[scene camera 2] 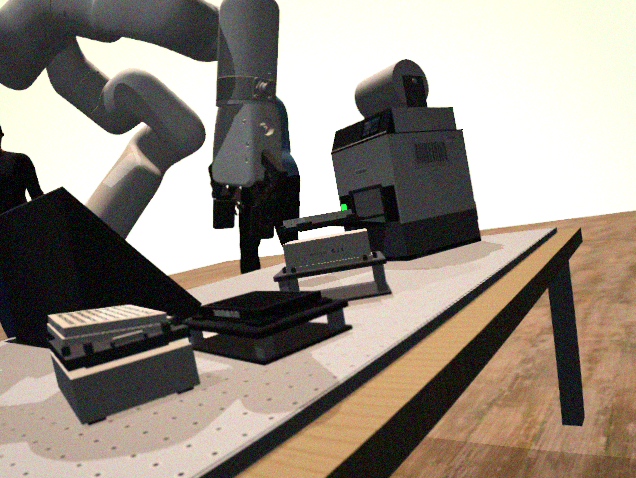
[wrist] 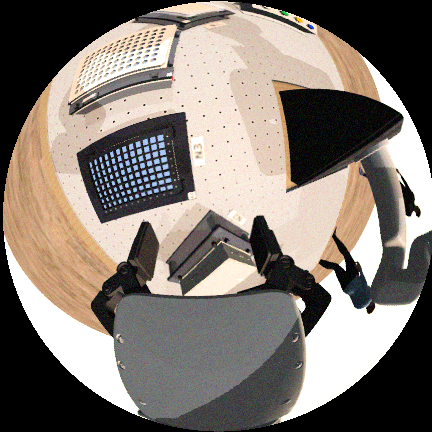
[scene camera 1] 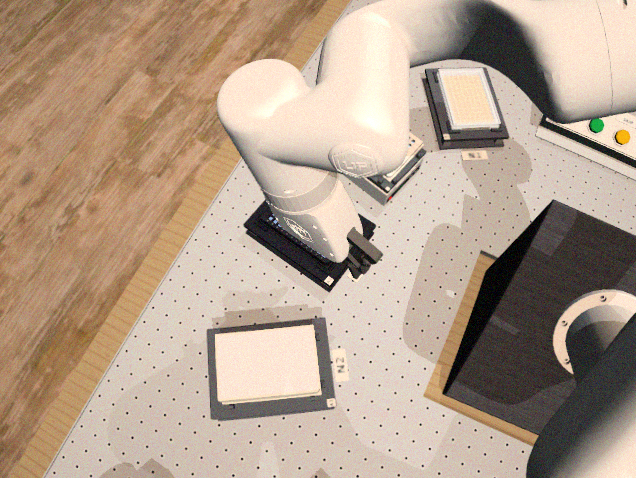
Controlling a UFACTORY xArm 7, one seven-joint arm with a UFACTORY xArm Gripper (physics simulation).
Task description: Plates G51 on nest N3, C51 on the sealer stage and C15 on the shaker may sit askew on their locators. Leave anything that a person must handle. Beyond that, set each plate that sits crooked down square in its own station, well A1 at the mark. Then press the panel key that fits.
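Note:
My gripper [scene camera 1: 364,256] [scene camera 2: 244,221] [wrist: 201,230] is open and empty, above the table beside nest N3. Black plate G51 [scene camera 2: 264,302] [wrist: 132,172], with blue wells, lies on dark nest N3 [scene camera 2: 303,315] [wrist: 182,131]; the arm hides much of it in scene camera 1. I cannot clearly tell whether it sits level. Pale plate C15 [scene camera 2: 107,319] [wrist: 125,62] looks tilted against its locators on the shaker [scene camera 2: 128,382]. The sealer [scene camera 2: 426,179] stands behind, its stage [scene camera 2: 318,221] extended; plate C51 cannot be made out there. The key panel [wrist: 275,19] shows green, amber and blue keys.
A white-topped plate [scene camera 1: 267,362] [scene camera 2: 329,249] [wrist: 220,270] sits on nest N2 [scene camera 1: 324,359]. Another pale plate [scene camera 1: 467,97] sits on nest N1 [scene camera 1: 437,115]. A large black wedge [scene camera 1: 519,318] [scene camera 2: 77,267] [wrist: 335,130] stands beside the nests. People stand behind the table.

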